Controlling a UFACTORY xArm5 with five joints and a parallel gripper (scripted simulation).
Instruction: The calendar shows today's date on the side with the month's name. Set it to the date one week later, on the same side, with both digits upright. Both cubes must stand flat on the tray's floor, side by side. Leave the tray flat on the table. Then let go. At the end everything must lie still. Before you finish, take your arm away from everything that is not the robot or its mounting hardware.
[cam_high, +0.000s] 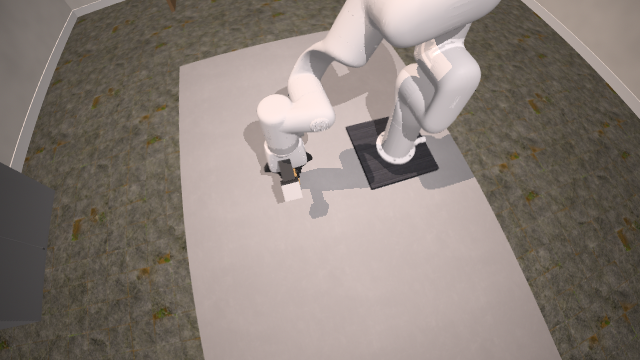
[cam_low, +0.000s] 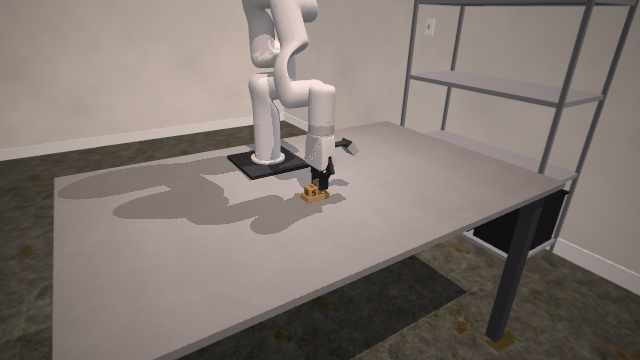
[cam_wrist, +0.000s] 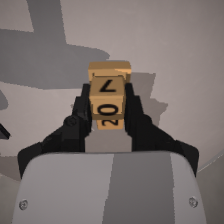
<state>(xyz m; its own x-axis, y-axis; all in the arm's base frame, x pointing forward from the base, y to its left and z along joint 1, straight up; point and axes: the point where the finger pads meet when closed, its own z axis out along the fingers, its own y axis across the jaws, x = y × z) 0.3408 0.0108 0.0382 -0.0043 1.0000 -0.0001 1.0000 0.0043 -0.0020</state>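
The wooden calendar tray is 2 cm to the right of my hand and 4 cm below it.
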